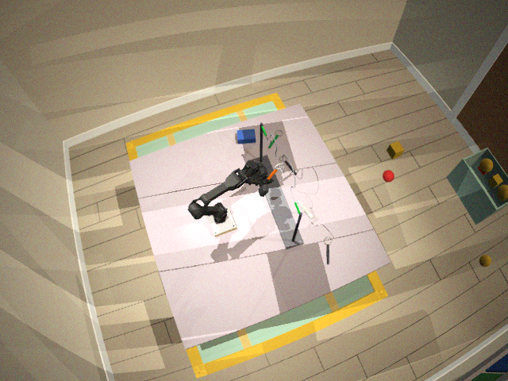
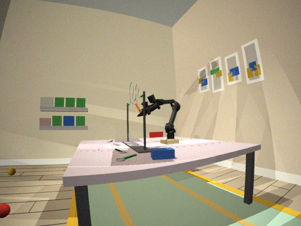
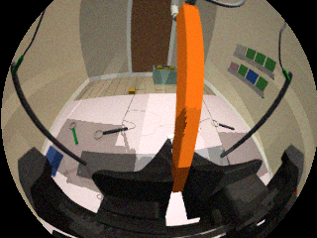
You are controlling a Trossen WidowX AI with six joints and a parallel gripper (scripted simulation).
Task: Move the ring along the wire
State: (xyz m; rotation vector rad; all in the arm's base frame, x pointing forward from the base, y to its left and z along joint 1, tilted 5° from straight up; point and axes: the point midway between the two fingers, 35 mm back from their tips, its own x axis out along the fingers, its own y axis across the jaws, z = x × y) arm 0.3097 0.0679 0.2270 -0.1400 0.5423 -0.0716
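My gripper tip is 10 mm short of the orange-handled ring, 10 mm to the right of it and 90 mm below it. Also, from my gripper tip: white stick: 180 mm ahead, 110 mm to the right, 250 mm below; then dark-handled ring: 240 mm ahead, 380 mm to the right, 260 mm below; then green-handled ring: 160 mm ahead, 450 mm to the left, 260 mm below.
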